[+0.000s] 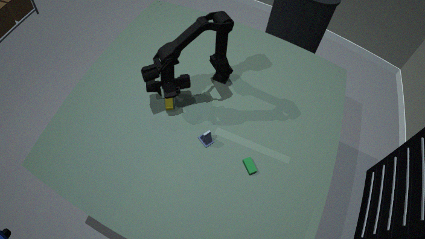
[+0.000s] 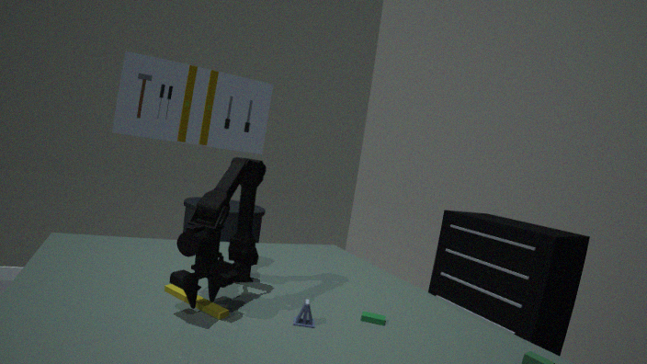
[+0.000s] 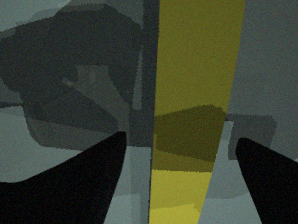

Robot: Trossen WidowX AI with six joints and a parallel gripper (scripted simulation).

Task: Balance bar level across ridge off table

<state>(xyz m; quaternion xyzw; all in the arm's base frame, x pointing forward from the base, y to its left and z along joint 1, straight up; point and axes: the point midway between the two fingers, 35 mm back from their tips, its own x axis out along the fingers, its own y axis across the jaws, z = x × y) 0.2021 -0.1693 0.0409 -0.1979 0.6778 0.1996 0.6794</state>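
The yellow bar is 2 cm to the right of my gripper tip and 2 cm behind it.
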